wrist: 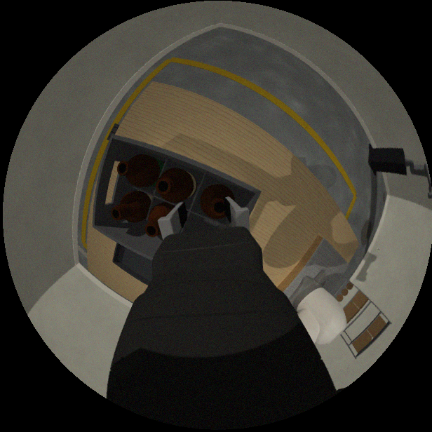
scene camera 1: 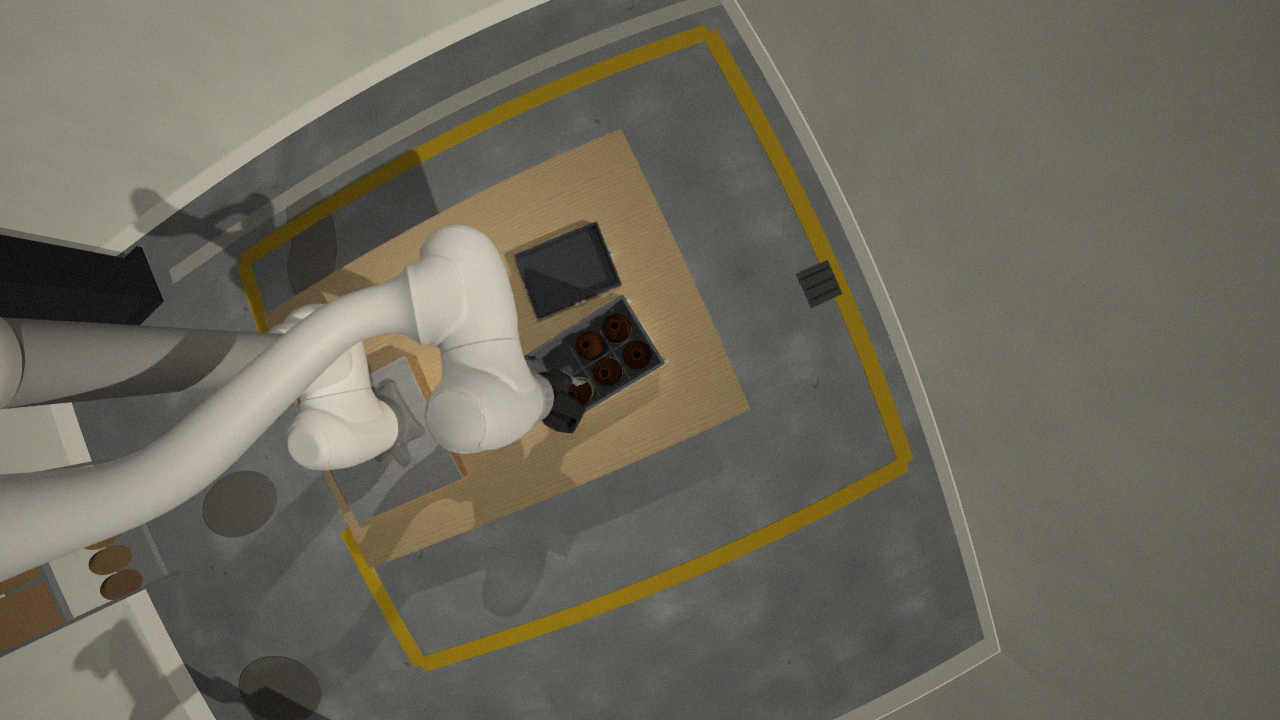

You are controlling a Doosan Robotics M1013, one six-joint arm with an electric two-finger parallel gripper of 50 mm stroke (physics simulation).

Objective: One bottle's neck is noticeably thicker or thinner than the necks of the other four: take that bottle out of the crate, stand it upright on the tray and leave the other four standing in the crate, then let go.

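Where they show: gripper, fingertip midpoint: (scene camera 1: 575, 391); arm's base, link origin: (scene camera 1: 386, 421).
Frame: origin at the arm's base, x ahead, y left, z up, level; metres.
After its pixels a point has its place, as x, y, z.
The grey crate (scene camera 1: 644, 330) @(0.763, -0.193, 0.123) (wrist: 230, 178) holds five brown bottles, all standing in compartments. Four bottles are grouped at its far end: one (scene camera 1: 616, 327) @(0.713, -0.152, 0.111), one (scene camera 1: 590, 344) @(0.640, -0.152, 0.111), one (scene camera 1: 636, 354) @(0.718, -0.230, 0.111) and one (scene camera 1: 607, 371) @(0.640, -0.227, 0.111). The fifth bottle (scene camera 1: 580, 388) @(0.557, -0.226, 0.072) (wrist: 215, 196) stands nearer the arm. My gripper (scene camera 1: 572, 377) @(0.557, -0.226, 0.143) (wrist: 204, 207) is open and empty over the crate's near end. In the wrist view the fifth bottle's dark mouth shows between the fingertips, close to the right finger. The left finger partly hides a neighbouring bottle (wrist: 160, 214). I cannot tell which neck differs. The dark tray (scene camera 1: 567, 270) @(0.681, 0.079, -0.046) (wrist: 131, 262) is empty.
The tray lies beside the crate on the wooden table (scene camera 1: 698, 376) @(0.832, -0.375, -0.052) (wrist: 200, 120), with a narrow gap between them. A white rounded robot part (scene camera 1: 344, 429) @(0.080, -0.019, 0.227) (wrist: 322, 315) stands over a grey plate (scene camera 1: 434, 470) @(0.042, -0.195, -0.011) at the near end. My arm hides part of the table.
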